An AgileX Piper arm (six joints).
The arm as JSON. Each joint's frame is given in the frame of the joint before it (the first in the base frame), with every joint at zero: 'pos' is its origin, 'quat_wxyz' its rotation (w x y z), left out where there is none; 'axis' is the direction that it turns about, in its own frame. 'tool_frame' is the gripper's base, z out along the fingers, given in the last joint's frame.
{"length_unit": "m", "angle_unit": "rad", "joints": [
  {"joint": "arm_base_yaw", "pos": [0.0, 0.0, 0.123], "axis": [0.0, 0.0, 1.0]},
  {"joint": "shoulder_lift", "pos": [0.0, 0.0, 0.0], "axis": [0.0, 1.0, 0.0]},
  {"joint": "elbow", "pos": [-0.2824, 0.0, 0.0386], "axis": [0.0, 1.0, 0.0]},
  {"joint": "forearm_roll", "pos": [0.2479, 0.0, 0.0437], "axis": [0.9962, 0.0, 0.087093]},
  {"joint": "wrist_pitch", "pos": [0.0, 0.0, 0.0], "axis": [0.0, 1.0, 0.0]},
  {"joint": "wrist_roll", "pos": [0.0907, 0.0, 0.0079], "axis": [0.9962, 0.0, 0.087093]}
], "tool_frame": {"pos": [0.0, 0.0, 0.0], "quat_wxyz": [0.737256, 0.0, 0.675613, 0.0]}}
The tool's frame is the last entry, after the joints.
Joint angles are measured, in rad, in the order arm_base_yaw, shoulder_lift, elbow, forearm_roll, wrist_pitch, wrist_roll. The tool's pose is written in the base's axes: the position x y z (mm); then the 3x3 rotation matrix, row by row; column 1 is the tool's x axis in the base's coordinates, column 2 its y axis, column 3 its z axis. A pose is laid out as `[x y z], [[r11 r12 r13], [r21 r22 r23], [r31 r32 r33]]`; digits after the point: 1 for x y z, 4 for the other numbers.
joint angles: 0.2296 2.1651 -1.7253 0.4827 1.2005 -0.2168
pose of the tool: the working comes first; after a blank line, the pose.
Where each joint sits with the arm in this pose, in the base's axes (m; each line is computed from the numbers above, not from the rounded line before):
arm_base_yaw: 0.0000 0.0000 0.1230
shoulder_lift: 0.0000 0.0000 0.1230
elbow: 0.1851 0.0433 0.3354
forearm_roll: 0.4217 0.0986 0.2694
wrist_pitch: 0.4217 0.0986 0.2694
wrist_roll: 0.4175 0.1380 0.1874
the tool: 0.4175 0.1380 0.1874

[417.5 138.0 187.4], [[-0.9648 -0.2591 -0.0454], [-0.2527 0.8649 0.4338], [-0.0731 0.4300 -0.8999]]
